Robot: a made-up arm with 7 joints.
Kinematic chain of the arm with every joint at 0, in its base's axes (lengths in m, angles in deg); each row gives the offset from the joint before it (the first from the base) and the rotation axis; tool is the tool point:
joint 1: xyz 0 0 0.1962 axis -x
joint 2: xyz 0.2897 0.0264 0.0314 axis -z
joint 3: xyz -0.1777 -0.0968 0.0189 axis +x
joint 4: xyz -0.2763 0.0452 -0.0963 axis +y
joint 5: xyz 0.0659 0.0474 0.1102 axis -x
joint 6: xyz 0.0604 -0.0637 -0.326 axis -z
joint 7: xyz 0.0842 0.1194 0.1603 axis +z
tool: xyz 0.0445 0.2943 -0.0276
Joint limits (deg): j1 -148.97..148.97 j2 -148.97..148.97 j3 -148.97..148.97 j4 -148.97..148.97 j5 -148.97..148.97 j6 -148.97..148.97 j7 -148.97..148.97
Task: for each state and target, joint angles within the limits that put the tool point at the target. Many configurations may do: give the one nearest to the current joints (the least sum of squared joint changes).
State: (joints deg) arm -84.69 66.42 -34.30 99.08 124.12 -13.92 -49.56
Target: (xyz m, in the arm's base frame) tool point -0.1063 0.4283 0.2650
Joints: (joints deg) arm -89.56 71.12 -13.09 72.82 135.13 -0.29 -63.90
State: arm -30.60 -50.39 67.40 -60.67 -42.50 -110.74 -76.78
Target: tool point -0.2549 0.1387 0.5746
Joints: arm -21.07 -4.08 64.97 -72.63 -23.68 -110.96 -75.25
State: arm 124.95 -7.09 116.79 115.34 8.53 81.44 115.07
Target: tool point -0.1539 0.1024 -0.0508
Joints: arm 84.08 32.84 120.86 120.03 29.69 65.87 146.48
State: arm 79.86 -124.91 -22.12 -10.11 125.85 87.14 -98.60
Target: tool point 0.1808 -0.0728 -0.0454
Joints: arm 70.52 -127.26 -33.33 48.51 133.49 65.77 -66.10
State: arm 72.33 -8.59 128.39 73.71 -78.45 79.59 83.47
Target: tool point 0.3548 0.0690 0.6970
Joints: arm 45.08 -40.35 148.97 64.28 -65.79 65.63 84.25
